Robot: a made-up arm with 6 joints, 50 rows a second.
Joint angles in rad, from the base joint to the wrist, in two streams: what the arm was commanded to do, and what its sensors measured. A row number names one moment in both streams.
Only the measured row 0 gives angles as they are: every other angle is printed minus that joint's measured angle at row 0.
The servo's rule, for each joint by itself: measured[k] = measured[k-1] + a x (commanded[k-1-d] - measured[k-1]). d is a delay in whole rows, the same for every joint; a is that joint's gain. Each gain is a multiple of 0.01, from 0.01 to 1. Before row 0 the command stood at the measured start. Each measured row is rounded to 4 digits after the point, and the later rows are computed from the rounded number. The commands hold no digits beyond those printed.
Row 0, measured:
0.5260 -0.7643 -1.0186 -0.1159 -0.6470 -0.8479
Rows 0 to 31, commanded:
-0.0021 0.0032 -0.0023 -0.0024 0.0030 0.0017
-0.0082 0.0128 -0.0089 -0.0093 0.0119 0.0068
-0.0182 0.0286 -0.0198 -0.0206 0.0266 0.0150
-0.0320 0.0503 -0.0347 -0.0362 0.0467 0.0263
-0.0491 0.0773 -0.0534 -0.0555 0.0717 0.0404
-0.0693 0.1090 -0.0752 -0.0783 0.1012 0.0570
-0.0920 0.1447 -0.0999 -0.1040 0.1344 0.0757
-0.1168 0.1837 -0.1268 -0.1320 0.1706 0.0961
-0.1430 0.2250 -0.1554 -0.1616 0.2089 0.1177
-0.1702 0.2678 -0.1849 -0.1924 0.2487 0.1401
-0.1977 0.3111 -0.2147 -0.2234 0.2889 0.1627
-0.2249 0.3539 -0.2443 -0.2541 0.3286 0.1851
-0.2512 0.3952 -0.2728 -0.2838 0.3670 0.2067
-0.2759 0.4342 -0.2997 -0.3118 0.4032 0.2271
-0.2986 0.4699 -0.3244 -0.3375 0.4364 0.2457
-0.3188 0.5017 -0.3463 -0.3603 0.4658 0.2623
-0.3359 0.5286 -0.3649 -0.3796 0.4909 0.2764
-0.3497 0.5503 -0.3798 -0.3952 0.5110 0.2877
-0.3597 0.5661 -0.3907 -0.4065 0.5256 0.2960
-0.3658 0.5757 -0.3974 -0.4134 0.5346 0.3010
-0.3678 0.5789 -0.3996 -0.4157 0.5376 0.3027
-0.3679 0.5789 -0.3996 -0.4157 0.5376 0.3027
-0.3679 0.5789 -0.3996 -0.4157 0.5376 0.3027
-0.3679 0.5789 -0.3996 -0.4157 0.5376 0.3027
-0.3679 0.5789 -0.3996 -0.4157 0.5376 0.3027
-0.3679 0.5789 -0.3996 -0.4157 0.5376 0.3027
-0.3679 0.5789 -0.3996 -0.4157 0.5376 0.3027
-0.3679 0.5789 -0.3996 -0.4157 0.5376 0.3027
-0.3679 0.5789 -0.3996 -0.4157 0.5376 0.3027
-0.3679 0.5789 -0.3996 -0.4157 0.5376 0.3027
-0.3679 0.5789 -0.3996 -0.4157 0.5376 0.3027
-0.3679 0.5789 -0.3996 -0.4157 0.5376 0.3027
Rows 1 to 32, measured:
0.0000 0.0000 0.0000 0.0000 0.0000 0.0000
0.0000 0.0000 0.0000 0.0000 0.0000 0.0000
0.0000 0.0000 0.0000 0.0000 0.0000 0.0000
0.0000 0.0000 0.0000 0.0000 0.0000 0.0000
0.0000 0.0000 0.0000 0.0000 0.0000 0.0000
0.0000 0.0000 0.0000 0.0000 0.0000 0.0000
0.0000 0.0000 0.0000 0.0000 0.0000 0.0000
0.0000 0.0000 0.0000 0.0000 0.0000 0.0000
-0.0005 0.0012 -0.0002 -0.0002 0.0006 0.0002
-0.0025 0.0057 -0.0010 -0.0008 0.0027 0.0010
-0.0066 0.0146 -0.0027 -0.0022 0.0072 0.0027
-0.0132 0.0285 -0.0056 -0.0046 0.0147 0.0055
-0.0225 0.0475 -0.0099 -0.0082 0.0255 0.0097
-0.0347 0.0715 -0.0158 -0.0131 0.0399 0.0154
-0.0496 0.1000 -0.0234 -0.0195 0.0579 0.0226
-0.0671 0.1326 -0.0327 -0.0274 0.0793 0.0314
-0.0868 0.1686 -0.0437 -0.0368 0.1039 0.0418
-0.1085 0.2073 -0.0564 -0.0477 0.1314 0.0536
-0.1317 0.2478 -0.0706 -0.0600 0.1613 0.0667
-0.1559 0.2892 -0.0862 -0.0736 0.1931 0.0809
-0.1807 0.3305 -0.1030 -0.0883 0.2261 0.0960
-0.2055 0.3709 -0.1207 -0.1039 0.2597 0.1117
-0.2297 0.4095 -0.1390 -0.1203 0.2933 0.1278
-0.2529 0.4455 -0.1577 -0.1371 0.3261 0.1439
-0.2745 0.4779 -0.1763 -0.1541 0.3574 0.1598
-0.2941 0.5061 -0.1946 -0.1710 0.3866 0.1751
-0.3112 0.5295 -0.2122 -0.1875 0.4130 0.1896
-0.3254 0.5475 -0.2289 -0.2033 0.4361 0.2030
-0.3364 0.5597 -0.2443 -0.2182 0.4554 0.2150
-0.3446 0.5672 -0.2583 -0.2320 0.4710 0.2255
-0.3507 0.5718 -0.2710 -0.2449 0.4837 0.2348
-0.3552 0.5746 -0.2826 -0.2569 0.4939 0.2429
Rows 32 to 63, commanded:
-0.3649 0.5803 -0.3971 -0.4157 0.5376 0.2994
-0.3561 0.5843 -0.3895 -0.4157 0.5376 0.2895
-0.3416 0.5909 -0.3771 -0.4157 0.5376 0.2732
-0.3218 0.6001 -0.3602 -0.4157 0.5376 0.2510
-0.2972 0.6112 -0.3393 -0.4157 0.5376 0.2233
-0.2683 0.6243 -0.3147 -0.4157 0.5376 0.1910
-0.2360 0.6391 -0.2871 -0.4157 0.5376 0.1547
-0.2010 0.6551 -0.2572 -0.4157 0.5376 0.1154
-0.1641 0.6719 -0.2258 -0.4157 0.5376 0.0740
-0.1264 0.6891 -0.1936 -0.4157 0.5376 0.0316
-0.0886 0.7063 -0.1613 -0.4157 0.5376 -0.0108
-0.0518 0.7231 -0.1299 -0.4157 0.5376 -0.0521
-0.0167 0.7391 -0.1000 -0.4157 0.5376 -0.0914
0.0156 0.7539 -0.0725 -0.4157 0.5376 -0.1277
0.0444 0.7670 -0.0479 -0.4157 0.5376 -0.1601
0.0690 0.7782 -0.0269 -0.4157 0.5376 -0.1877
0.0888 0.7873 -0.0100 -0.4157 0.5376 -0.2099
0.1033 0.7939 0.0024 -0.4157 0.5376 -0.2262
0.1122 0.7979 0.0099 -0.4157 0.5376 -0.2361
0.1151 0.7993 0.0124 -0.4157 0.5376 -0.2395
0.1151 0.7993 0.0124 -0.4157 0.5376 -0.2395
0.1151 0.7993 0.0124 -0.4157 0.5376 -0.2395
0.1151 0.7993 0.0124 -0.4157 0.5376 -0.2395
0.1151 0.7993 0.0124 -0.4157 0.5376 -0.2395
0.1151 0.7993 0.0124 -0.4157 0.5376 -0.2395
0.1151 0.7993 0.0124 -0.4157 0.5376 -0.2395
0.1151 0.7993 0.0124 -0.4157 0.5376 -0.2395
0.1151 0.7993 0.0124 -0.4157 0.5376 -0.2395
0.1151 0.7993 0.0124 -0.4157 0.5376 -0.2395
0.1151 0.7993 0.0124 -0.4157 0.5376 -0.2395
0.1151 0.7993 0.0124 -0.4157 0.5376 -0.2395
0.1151 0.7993 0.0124 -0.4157 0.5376 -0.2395
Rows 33 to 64, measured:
-0.3585 0.5763 -0.2931 -0.2680 0.5022 0.2501
-0.3609 0.5773 -0.3027 -0.2783 0.5089 0.2564
-0.3627 0.5779 -0.3114 -0.2879 0.5144 0.2620
-0.3641 0.5783 -0.3193 -0.2968 0.5188 0.2669
-0.3651 0.5785 -0.3265 -0.3051 0.5224 0.2712
-0.3658 0.5787 -0.3331 -0.3128 0.5253 0.2750
-0.3663 0.5788 -0.3391 -0.3200 0.5276 0.2783
-0.3667 0.5788 -0.3445 -0.3267 0.5295 0.2812
-0.3662 0.5794 -0.3492 -0.3329 0.5310 0.2834
-0.3636 0.5813 -0.3528 -0.3387 0.5323 0.2841
-0.3579 0.5850 -0.3550 -0.3441 0.5333 0.2828
-0.3485 0.5909 -0.3555 -0.3491 0.5341 0.2790
-0.3352 0.5988 -0.3540 -0.3538 0.5348 0.2723
-0.3178 0.6087 -0.3505 -0.3581 0.5353 0.2625
-0.2965 0.6206 -0.3448 -0.3621 0.5357 0.2496
-0.2717 0.6341 -0.3369 -0.3659 0.5361 0.2335
-0.2437 0.6488 -0.3269 -0.3694 0.5364 0.2144
-0.2132 0.6645 -0.3149 -0.3726 0.5366 0.1925
-0.1808 0.6808 -0.3011 -0.3756 0.5368 0.1681
-0.1473 0.6973 -0.2857 -0.3784 0.5370 0.1417
-0.1133 0.7136 -0.2690 -0.3810 0.5371 0.1137
-0.0798 0.7293 -0.2513 -0.3834 0.5372 0.0847
-0.0475 0.7440 -0.2330 -0.3857 0.5373 0.0553
-0.0172 0.7573 -0.2145 -0.3878 0.5374 0.0261
0.0104 0.7690 -0.1961 -0.3898 0.5374 -0.0022
0.0346 0.7787 -0.1782 -0.3916 0.5374 -0.0291
0.0548 0.7862 -0.1613 -0.3933 0.5374 -0.0539
0.0705 0.7913 -0.1457 -0.3949 0.5374 -0.0762
0.0821 0.7944 -0.1315 -0.3964 0.5374 -0.0958
0.0907 0.7963 -0.1185 -0.3978 0.5374 -0.1130
0.0970 0.7975 -0.1067 -0.3991 0.5374 -0.1282
0.1017 0.7982 -0.0960 -0.4003 0.5374 -0.1416

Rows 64 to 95, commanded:
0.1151 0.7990 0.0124 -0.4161 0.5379 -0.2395
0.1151 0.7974 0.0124 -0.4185 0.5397 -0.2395
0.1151 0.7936 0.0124 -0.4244 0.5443 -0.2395
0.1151 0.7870 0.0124 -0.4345 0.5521 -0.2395
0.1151 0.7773 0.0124 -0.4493 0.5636 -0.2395
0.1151 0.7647 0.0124 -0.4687 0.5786 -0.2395
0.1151 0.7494 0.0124 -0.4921 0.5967 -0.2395
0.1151 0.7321 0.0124 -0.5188 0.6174 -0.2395
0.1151 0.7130 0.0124 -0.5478 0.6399 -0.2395
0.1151 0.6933 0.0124 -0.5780 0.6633 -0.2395
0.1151 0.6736 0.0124 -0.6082 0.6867 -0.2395
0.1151 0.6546 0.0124 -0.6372 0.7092 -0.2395
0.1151 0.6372 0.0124 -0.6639 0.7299 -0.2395
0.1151 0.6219 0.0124 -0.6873 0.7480 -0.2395
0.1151 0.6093 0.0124 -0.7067 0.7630 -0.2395
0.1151 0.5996 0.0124 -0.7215 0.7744 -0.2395
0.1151 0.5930 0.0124 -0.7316 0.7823 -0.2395
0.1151 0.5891 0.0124 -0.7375 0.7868 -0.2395
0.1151 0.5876 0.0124 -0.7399 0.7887 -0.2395
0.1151 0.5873 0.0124 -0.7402 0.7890 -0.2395
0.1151 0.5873 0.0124 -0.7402 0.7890 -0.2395
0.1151 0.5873 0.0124 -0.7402 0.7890 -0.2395
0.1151 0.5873 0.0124 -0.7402 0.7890 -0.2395
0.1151 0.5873 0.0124 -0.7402 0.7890 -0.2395
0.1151 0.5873 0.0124 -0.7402 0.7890 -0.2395
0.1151 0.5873 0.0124 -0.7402 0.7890 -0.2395
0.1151 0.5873 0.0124 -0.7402 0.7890 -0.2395
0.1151 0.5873 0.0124 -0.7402 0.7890 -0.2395
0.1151 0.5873 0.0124 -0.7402 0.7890 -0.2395
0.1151 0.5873 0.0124 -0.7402 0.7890 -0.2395
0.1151 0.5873 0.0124 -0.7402 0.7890 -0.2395
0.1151 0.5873 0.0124 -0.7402 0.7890 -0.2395
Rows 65 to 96, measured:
0.1052 0.7986 -0.0862 -0.4014 0.5374 -0.1533
0.1078 0.7989 -0.0773 -0.4024 0.5374 -0.1636
0.1097 0.7991 -0.0692 -0.4033 0.5374 -0.1727
0.1111 0.7992 -0.0619 -0.4042 0.5374 -0.1807
0.1121 0.7992 -0.0552 -0.4050 0.5374 -0.1878
0.1129 0.7992 -0.0491 -0.4057 0.5374 -0.1940
0.1135 0.7992 -0.0436 -0.4064 0.5374 -0.1995
0.1139 0.7992 -0.0386 -0.4071 0.5374 -0.2043
0.1142 0.7991 -0.0340 -0.4077 0.5375 -0.2085
0.1144 0.7984 -0.0298 -0.4085 0.5379 -0.2122
0.1146 0.7965 -0.0260 -0.4096 0.5391 -0.2155
0.1147 0.7928 -0.0225 -0.4113 0.5416 -0.2184
0.1148 0.7868 -0.0194 -0.4140 0.5458 -0.2209
0.1149 0.7782 -0.0165 -0.4178 0.5520 -0.2231
0.1150 0.7670 -0.0139 -0.4230 0.5605 -0.2251
0.1150 0.7534 -0.0115 -0.4297 0.5713 -0.2268
0.1150 0.7376 -0.0093 -0.4380 0.5843 -0.2283
0.1150 0.7203 -0.0073 -0.4478 0.5993 -0.2296
0.1150 0.7021 -0.0055 -0.4590 0.6159 -0.2308
0.1150 0.6836 -0.0039 -0.4715 0.6336 -0.2318
0.1150 0.6655 -0.0024 -0.4850 0.6519 -0.2327
0.1150 0.6485 -0.0011 -0.4992 0.6702 -0.2335
0.1150 0.6332 0.0001 -0.5137 0.6878 -0.2342
0.1150 0.6201 0.0012 -0.5282 0.7043 -0.2348
0.1150 0.6095 0.0022 -0.5424 0.7191 -0.2354
0.1150 0.6015 0.0031 -0.5561 0.7320 -0.2359
0.1150 0.5961 0.0039 -0.5690 0.7428 -0.2363
0.1150 0.5927 0.0047 -0.5810 0.7516 -0.2367
0.1150 0.5906 0.0054 -0.5921 0.7587 -0.2370
0.1150 0.5893 0.0060 -0.6025 0.7645 -0.2373
0.1150 0.5885 0.0066 -0.6121 0.7692 -0.2376
0.1150 0.5880 0.0071 -0.6211 0.7730 -0.2378

